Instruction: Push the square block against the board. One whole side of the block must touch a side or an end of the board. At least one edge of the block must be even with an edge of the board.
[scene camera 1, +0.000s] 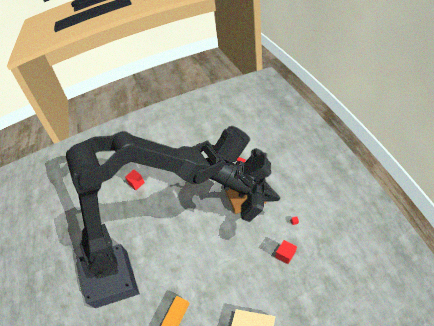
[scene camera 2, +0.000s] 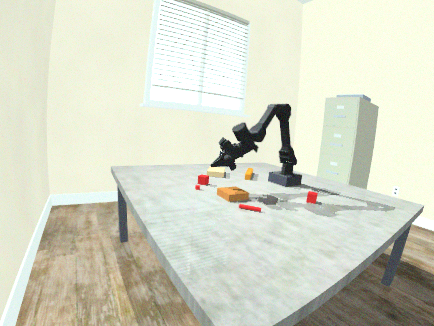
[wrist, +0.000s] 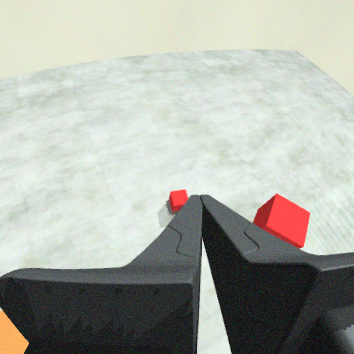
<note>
My gripper (scene camera 1: 279, 199) is shut and holds nothing.
My gripper shows as well in the wrist view (wrist: 198, 202).
</note>
